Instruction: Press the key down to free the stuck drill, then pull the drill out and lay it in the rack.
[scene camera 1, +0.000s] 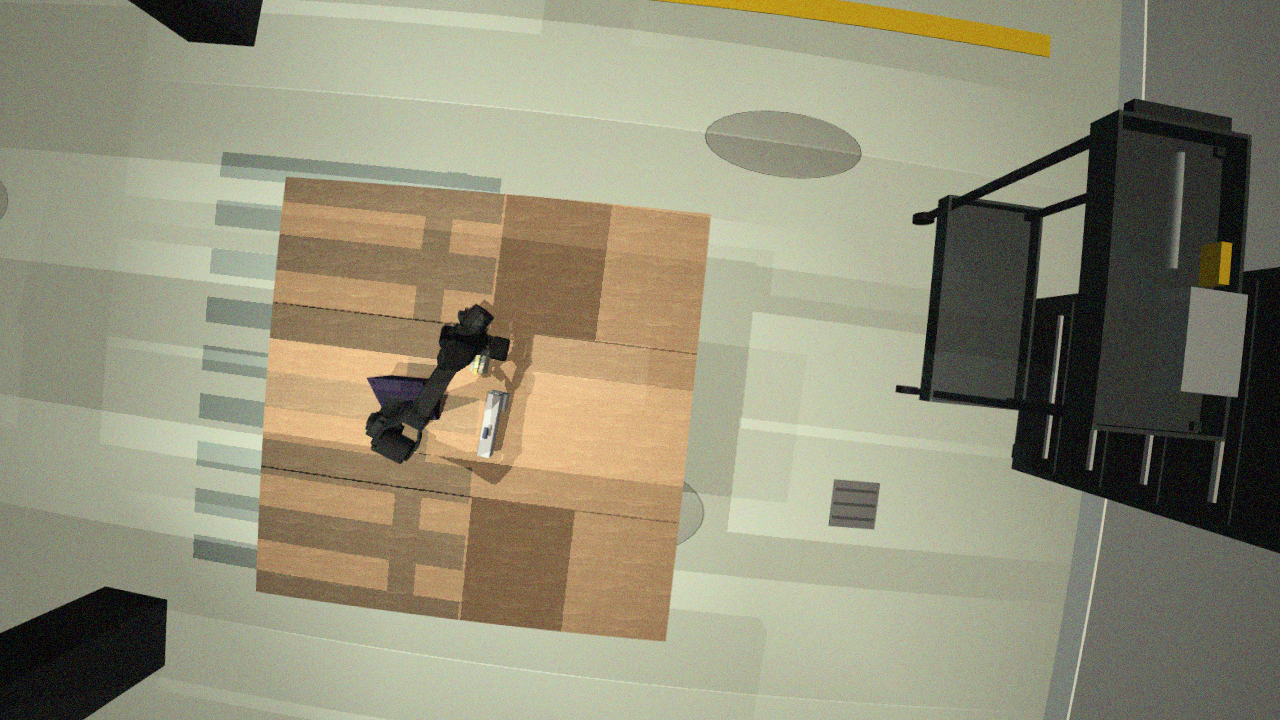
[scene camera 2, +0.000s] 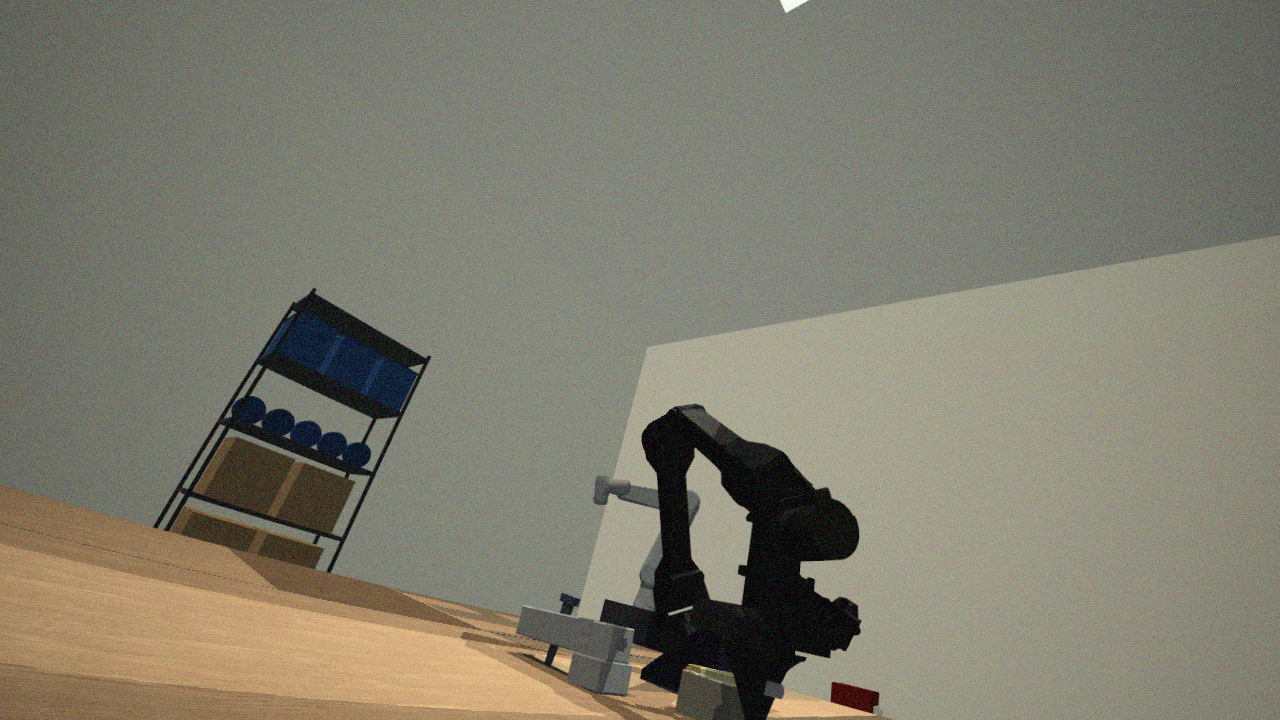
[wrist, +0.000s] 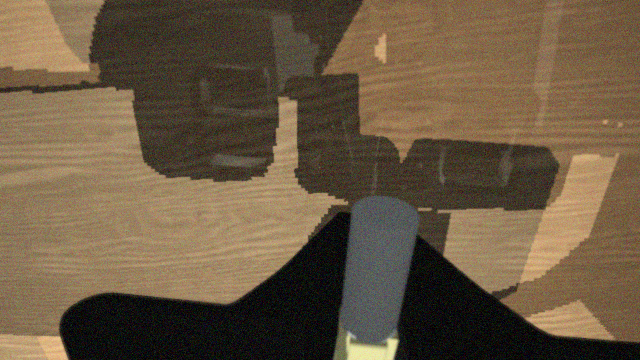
Note:
In view: the gripper (scene camera 1: 485, 343) and a drill (wrist: 383, 230).
The gripper is seen too in the wrist view (wrist: 365, 227).

